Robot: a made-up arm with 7 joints.
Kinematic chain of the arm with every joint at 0, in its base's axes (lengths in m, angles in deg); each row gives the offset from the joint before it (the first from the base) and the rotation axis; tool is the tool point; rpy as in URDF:
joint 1: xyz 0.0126 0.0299 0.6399 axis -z
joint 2: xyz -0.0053 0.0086 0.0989 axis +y
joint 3: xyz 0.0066 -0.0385 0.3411 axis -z
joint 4: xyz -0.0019 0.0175 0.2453 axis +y
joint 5: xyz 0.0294 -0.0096 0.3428 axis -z
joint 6: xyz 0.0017 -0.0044 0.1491 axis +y
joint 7: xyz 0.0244 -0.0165 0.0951 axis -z
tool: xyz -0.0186 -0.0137 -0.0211 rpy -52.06 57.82 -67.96
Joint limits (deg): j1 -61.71..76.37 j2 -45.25..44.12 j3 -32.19..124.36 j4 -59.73..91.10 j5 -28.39..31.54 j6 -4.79..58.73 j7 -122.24..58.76
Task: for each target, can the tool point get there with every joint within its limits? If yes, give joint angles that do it. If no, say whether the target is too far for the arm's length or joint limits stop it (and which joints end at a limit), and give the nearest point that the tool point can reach.
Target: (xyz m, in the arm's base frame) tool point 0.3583 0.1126 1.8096
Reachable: yes | joints -37.26 12.74 44.79 5.26 -4.29 42.40 -6.92
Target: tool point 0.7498 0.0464 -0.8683
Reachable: no: too far | nearest point 0.7429 0.0462 0.6933 | short by 1.562 m
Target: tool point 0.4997 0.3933 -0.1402
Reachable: no: joint limits stop it (at a limit: joint 2, joint 4, joint 5) | nearest point 0.5887 0.4597 0.6941 | short by 0.842 m
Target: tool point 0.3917 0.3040 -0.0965
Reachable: no: joint limits stop it (at a limit: joint 2, joint 4) | nearest point 0.5836 0.4427 0.6971 | short by 0.828 m
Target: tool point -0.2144 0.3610 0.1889
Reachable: no: joint limits stop it (at a limit: joint 1, joint 2, joint 3, joint 4) | nearest point 0.0850 0.6937 0.7678 | short by 0.732 m
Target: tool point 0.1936 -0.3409 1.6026
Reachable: yes | joints -0.22 -11.47 37.42 56.36 26.20 37.00 -95.00
